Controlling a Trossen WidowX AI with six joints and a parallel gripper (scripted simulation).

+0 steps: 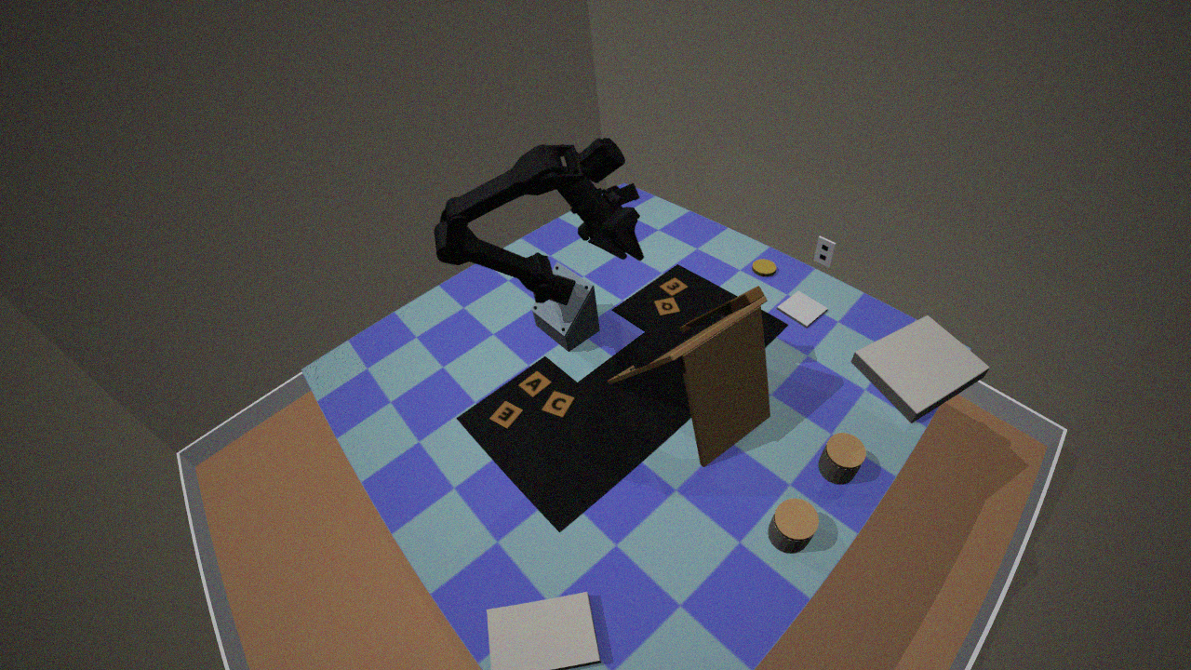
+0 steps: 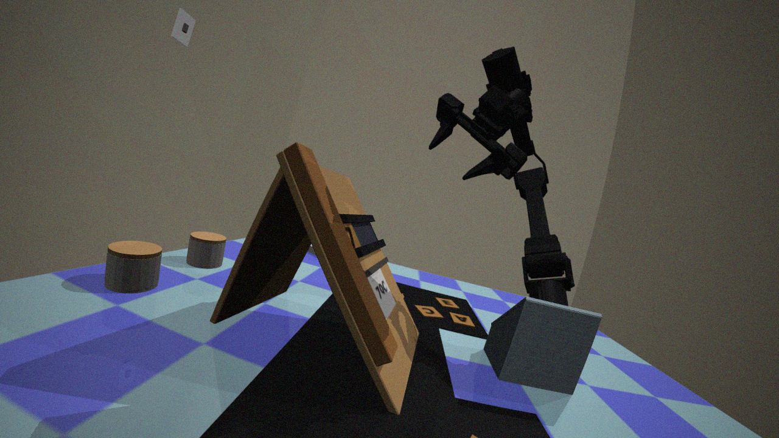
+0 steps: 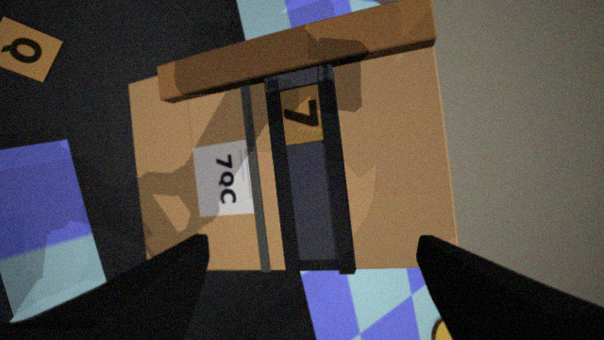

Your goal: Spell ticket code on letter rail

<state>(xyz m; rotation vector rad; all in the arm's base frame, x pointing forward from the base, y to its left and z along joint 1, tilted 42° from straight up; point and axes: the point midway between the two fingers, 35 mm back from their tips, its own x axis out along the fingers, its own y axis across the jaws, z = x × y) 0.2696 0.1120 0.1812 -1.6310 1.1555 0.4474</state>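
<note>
Now: the q tile 330 mm below my gripper tip, 230 mm to the left of it and 80 mm behind it. Round my gripper tip: white ticket: 230 mm below, 60 mm ahead, 20 mm to the left; then black mat: 340 mm below, 60 mm behind; then small white plate: 430 mm to the left, 330 mm below, 230 mm ahead.
</note>
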